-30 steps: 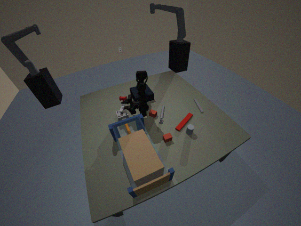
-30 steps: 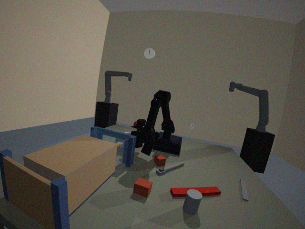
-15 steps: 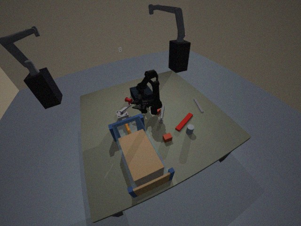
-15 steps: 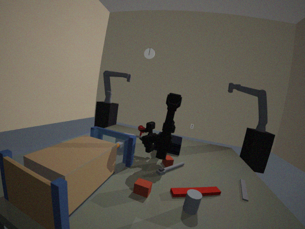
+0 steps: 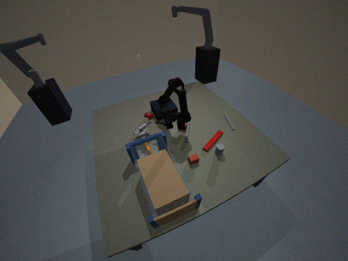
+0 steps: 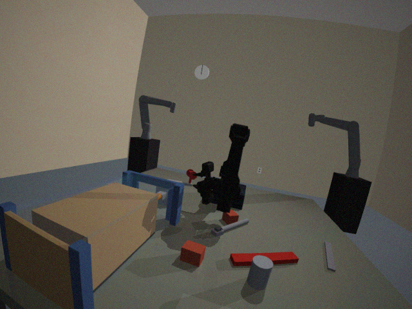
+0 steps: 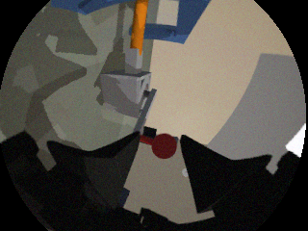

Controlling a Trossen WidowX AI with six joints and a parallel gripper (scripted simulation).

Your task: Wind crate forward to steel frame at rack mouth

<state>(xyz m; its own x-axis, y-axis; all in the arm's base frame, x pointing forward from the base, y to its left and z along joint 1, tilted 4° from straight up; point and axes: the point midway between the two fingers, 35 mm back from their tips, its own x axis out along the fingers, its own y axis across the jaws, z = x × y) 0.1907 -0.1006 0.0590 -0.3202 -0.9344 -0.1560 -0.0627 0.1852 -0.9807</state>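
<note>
Now: the red knob 50 mm behind my gripper tip and 30 mm to the right of it. From my gripper tip the other things lie so: hand winch (10 mm behind, 130 mm to the right, 110 mm below); then winch handle (30 mm behind, 60 mm to the right, 30 mm below); then red bar (260 mm ahead, 360 mm to the left, 140 mm below).
</note>
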